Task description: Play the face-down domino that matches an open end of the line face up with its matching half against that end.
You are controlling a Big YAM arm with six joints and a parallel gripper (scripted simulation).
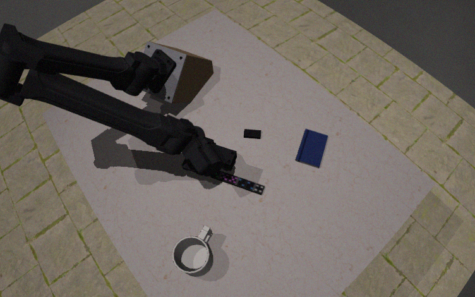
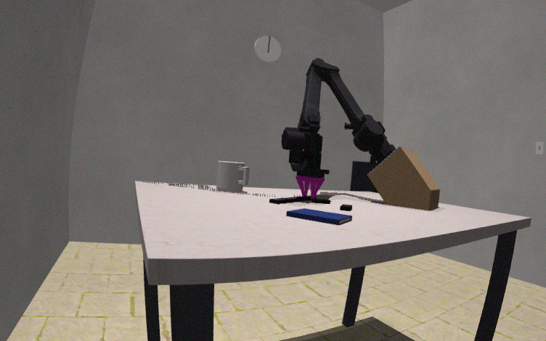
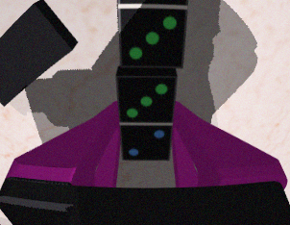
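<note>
Now: the domino right at my hand. The rest, counted from my hand: blue book: 21 cm ahead, 28 cm to the left; mug: 18 cm ahead, 20 cm to the right, 3 cm above.
</note>
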